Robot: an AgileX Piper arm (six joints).
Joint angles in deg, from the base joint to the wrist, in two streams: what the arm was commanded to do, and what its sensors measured. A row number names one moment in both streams.
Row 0, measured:
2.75 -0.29 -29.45 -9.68 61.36 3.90
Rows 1 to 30, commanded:
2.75 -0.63 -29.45 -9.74 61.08 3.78
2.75 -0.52 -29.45 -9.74 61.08 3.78
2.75 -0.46 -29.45 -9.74 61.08 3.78
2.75 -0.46 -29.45 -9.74 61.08 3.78
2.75 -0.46 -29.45 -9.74 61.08 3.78
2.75 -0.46 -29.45 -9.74 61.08 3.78
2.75 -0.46 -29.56 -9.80 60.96 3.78
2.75 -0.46 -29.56 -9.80 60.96 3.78
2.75 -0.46 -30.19 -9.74 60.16 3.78
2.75 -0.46 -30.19 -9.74 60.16 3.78
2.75 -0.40 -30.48 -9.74 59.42 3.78
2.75 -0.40 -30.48 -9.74 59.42 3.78
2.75 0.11 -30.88 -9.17 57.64 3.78
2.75 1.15 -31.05 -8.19 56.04 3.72
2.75 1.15 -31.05 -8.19 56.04 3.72
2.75 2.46 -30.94 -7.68 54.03 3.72
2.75 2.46 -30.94 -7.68 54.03 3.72
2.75 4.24 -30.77 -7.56 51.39 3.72
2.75 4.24 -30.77 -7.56 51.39 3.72
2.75 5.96 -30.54 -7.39 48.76 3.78
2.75 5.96 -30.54 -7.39 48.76 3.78
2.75 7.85 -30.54 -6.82 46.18 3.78
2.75 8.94 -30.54 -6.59 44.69 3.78
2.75 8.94 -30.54 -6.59 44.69 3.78
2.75 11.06 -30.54 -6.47 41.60 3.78
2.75 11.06 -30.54 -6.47 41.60 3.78
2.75 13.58 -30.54 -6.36 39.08 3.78
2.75 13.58 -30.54 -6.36 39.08 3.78
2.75 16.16 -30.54 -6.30 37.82 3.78
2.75 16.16 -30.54 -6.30 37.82 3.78
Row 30, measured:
2.75 13.41 -30.54 -6.53 41.14 3.90
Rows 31 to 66, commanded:
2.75 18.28 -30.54 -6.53 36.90 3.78
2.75 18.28 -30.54 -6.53 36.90 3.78
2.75 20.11 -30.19 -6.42 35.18 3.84
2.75 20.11 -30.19 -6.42 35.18 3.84
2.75 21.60 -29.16 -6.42 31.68 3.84
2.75 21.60 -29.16 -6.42 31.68 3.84
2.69 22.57 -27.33 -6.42 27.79 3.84
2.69 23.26 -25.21 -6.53 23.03 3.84
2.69 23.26 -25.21 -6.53 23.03 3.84
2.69 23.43 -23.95 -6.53 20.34 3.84
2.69 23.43 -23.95 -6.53 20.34 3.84
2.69 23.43 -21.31 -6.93 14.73 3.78
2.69 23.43 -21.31 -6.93 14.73 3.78
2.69 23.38 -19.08 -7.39 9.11 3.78
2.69 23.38 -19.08 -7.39 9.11 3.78
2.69 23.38 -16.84 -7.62 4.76 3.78
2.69 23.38 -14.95 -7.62 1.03 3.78
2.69 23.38 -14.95 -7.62 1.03 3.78
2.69 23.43 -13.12 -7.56 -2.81 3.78
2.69 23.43 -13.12 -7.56 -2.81 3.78
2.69 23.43 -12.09 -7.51 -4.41 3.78
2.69 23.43 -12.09 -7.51 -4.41 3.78
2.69 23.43 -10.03 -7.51 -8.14 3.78
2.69 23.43 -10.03 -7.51 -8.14 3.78
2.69 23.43 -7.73 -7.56 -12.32 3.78
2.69 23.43 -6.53 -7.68 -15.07 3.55
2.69 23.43 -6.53 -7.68 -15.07 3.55
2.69 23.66 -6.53 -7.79 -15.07 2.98
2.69 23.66 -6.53 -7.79 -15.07 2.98
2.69 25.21 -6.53 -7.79 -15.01 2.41
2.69 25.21 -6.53 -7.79 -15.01 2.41
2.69 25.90 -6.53 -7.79 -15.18 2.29
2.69 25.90 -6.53 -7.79 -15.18 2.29
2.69 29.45 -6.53 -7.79 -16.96 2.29
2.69 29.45 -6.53 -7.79 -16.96 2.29
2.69 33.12 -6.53 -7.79 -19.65 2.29
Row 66, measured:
2.75 29.39 -6.70 -7.05 -16.16 2.81
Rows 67 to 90, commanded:
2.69 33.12 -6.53 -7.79 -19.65 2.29
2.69 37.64 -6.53 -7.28 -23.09 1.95
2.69 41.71 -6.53 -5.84 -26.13 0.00
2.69 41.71 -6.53 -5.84 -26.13 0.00
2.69 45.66 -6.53 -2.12 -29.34 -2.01
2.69 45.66 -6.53 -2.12 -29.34 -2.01
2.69 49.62 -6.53 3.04 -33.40 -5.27
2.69 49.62 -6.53 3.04 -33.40 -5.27
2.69 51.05 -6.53 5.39 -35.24 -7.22
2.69 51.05 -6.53 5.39 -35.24 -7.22
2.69 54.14 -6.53 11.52 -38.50 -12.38
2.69 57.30 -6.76 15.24 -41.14 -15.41
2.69 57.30 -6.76 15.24 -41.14 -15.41
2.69 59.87 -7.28 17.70 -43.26 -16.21
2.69 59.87 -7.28 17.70 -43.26 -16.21
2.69 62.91 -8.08 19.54 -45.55 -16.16
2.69 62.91 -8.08 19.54 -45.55 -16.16
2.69 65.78 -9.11 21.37 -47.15 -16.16
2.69 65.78 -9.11 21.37 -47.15 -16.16
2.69 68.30 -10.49 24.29 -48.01 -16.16
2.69 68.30 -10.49 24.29 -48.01 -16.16
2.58 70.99 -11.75 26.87 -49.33 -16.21
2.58 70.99 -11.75 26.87 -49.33 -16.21
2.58 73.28 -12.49 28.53 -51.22 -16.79
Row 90, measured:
2.75 70.87 -11.23 25.61 -48.19 -15.81
